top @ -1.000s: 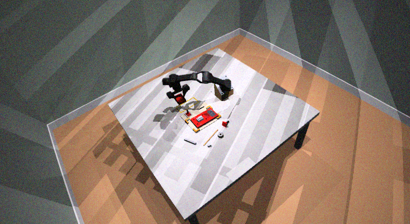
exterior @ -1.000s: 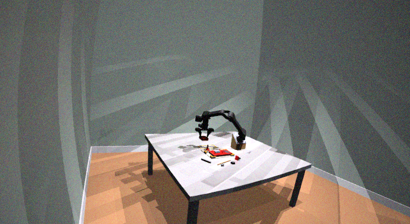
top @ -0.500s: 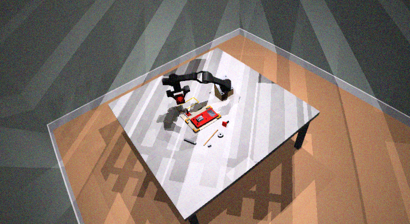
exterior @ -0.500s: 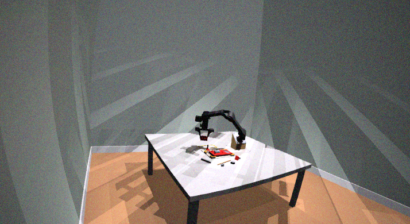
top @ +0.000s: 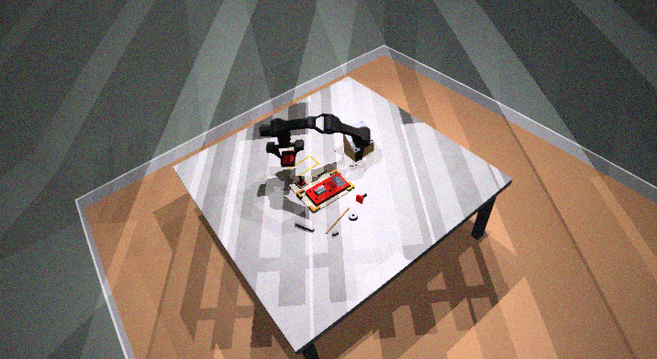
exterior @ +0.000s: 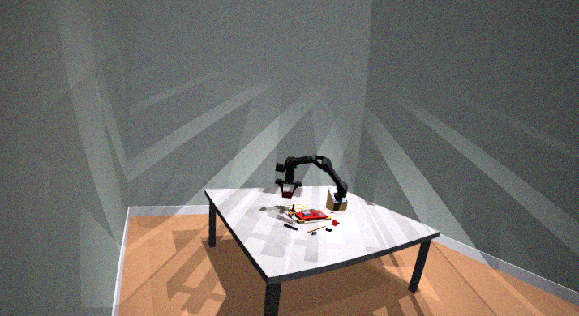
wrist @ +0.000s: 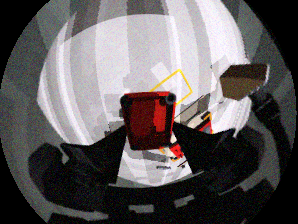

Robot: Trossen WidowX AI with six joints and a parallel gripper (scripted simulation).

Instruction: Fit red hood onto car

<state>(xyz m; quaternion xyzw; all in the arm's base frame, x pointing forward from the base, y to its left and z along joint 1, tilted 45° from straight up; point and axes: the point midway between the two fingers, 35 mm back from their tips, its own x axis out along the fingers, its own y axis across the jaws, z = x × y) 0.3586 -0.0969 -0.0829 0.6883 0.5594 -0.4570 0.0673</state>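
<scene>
My gripper tip is now 10 mm above the red hood. Round my gripper tip: grey engine block (40 mm behind, 240 mm to the left, 70 mm below); grey bar (130 mm ahead, 360 mm to the left, 90 mm below); wooden stick (10 mm behind, 420 mm to the left, 100 mm below).
</scene>
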